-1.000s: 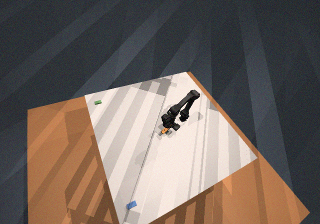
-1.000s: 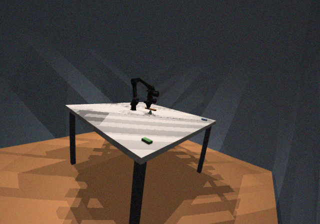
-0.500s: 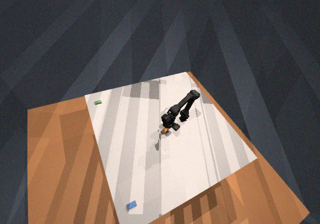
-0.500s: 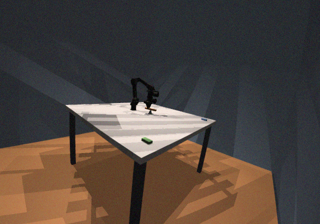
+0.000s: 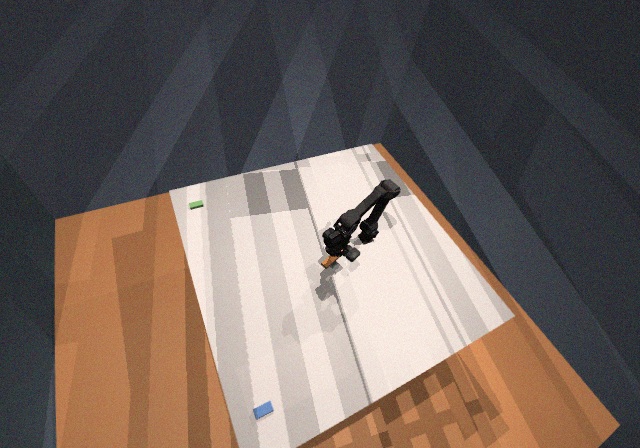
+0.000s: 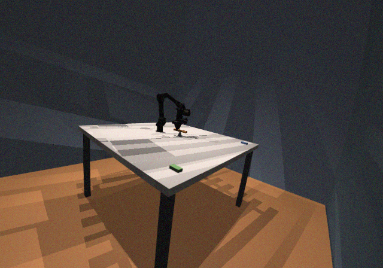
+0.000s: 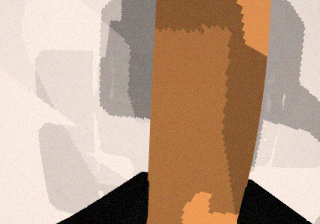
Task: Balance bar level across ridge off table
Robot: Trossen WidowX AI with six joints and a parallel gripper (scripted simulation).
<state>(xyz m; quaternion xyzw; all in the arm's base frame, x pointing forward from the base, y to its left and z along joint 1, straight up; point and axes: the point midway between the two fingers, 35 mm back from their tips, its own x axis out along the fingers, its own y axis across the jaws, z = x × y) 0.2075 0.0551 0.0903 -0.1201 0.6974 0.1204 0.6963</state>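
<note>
My gripper tip is 3 cm short of the orange bar and 1 cm to the right of it. The rest, counted from my gripper tip: blue block (53 cm ahead, 44 cm to the left, 5 cm below); green block (56 cm to the right, 53 cm ahead, 5 cm below).
</note>
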